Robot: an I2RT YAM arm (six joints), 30 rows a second.
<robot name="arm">
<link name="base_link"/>
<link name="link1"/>
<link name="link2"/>
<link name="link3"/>
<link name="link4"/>
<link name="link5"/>
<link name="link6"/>
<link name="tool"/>
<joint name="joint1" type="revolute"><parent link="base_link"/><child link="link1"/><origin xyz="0 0 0.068" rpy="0 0 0"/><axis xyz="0 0 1"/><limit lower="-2.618" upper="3.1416"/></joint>
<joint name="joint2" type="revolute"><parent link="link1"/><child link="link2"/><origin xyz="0.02 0.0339 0.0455" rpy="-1.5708 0 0"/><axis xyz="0 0 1"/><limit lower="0" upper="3.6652"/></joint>
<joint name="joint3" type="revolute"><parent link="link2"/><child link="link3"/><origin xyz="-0.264 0 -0.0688" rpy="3.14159 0 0"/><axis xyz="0 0 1"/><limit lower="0" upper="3.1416"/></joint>
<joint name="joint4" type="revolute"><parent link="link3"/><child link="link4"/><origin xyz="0.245 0.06 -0.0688" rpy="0 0 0"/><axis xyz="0 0 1"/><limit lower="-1.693" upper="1.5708"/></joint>
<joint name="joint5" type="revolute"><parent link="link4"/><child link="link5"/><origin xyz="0.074 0.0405 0.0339" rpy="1.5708 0 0"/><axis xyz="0 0 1"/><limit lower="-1.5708" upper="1.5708"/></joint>
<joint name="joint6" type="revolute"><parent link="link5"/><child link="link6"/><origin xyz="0.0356 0 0.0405" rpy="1.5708 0 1.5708"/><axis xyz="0 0 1"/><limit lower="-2.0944" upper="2.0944"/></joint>
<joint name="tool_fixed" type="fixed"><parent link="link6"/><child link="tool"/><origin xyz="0 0 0" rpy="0 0 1.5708"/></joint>
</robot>
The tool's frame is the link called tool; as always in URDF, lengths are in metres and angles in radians.
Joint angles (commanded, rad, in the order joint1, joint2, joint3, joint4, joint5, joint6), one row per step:
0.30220 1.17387 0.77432 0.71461 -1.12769 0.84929
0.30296 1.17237 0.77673 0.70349 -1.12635 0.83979
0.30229 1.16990 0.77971 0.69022 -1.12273 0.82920
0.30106 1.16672 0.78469 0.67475 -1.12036 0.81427
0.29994 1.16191 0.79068 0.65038 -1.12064 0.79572
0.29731 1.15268 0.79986 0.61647 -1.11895 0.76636
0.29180 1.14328 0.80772 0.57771 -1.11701 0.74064
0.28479 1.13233 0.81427 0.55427 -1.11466 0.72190
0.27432 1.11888 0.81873 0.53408 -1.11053 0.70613
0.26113 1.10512 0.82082 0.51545 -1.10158 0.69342
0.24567 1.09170 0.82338 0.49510 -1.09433 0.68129
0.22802 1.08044 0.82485 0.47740 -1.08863 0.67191
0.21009 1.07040 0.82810 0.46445 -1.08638 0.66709
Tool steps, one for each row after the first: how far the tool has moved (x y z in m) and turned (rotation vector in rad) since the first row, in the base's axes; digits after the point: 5 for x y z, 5 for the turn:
-0.00005 0.00016 0.00022 -0.00291 -0.00234 -0.00177
-0.00003 -0.00006 0.00069 -0.00552 -0.00497 -0.00726
-0.00009 -0.00045 0.00180 -0.00895 -0.01246 -0.01266
-0.00041 -0.00084 0.00283 -0.01548 -0.01780 -0.01577
-0.00132 -0.00183 0.00514 -0.02357 -0.03174 -0.02350
-0.00196 -0.00349 0.00660 -0.03317 -0.03631 -0.03360
-0.00320 -0.00571 0.00928 -0.03720 -0.04875 -0.04498
-0.00476 -0.00890 0.01209 -0.03963 -0.06151 -0.06128
-0.00609 -0.01273 0.01430 -0.04115 -0.07028 -0.08463
-0.00727 -0.01698 0.01638 -0.04369 -0.07704 -0.10847
-0.00794 -0.02155 0.01781 -0.04649 -0.08059 -0.13264
-0.00865 -0.02606 0.01995 -0.04766 -0.08503 -0.15333

